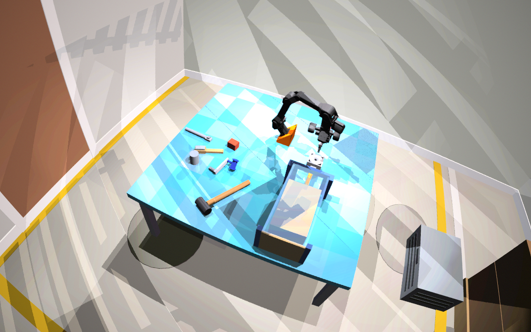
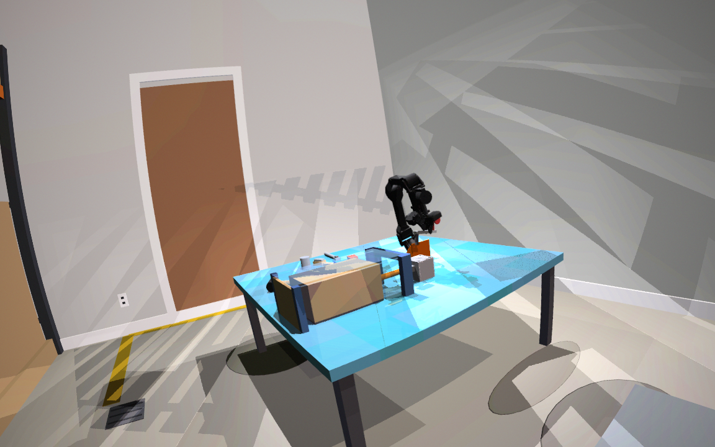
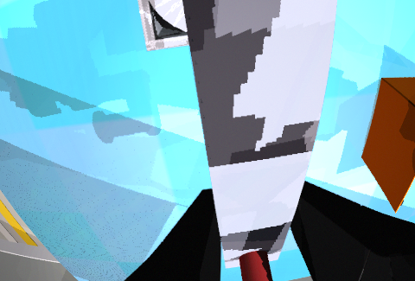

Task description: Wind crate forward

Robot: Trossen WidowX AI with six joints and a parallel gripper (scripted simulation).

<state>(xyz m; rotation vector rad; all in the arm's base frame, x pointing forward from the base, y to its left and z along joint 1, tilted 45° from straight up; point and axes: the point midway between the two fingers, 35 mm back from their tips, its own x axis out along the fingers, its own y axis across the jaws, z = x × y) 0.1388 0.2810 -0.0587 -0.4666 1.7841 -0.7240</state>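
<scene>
Now: the winch handle 10 mm ahead of my gripper tip and 20 mm above it. From my gripper tip the other things lie so: clear-panelled cubby 480 mm ahead, 20 mm to the right, 70 mm below; red knob 30 mm behind, 40 mm above; grey winch 60 mm ahead, 10 mm to the right, 150 mm below.
</scene>
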